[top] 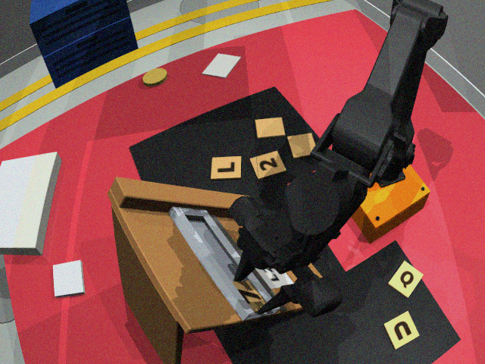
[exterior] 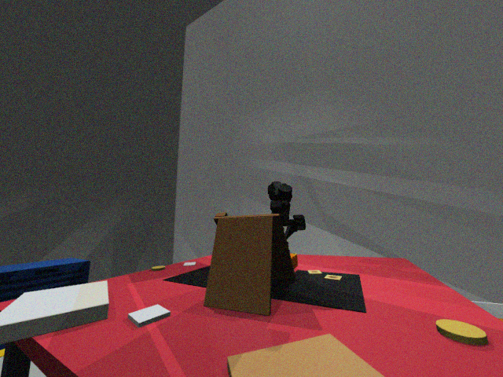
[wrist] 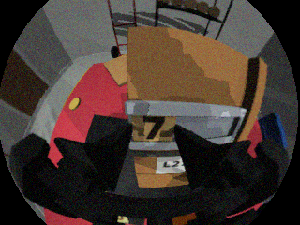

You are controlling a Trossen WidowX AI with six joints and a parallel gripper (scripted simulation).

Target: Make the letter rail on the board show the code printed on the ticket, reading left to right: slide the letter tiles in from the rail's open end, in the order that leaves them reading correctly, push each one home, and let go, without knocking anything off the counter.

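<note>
The white ticket is 7 cm to the right of my gripper tip, 7 cm below it and 4 cm behind it. The rest, counted from my gripper tip: small white block: 35 cm ahead, 19 cm to the right, 17 cm below; 7 tile: right at my gripper tip; black mat: 17 cm below, 16 cm to the right, 13 cm behind.
</note>
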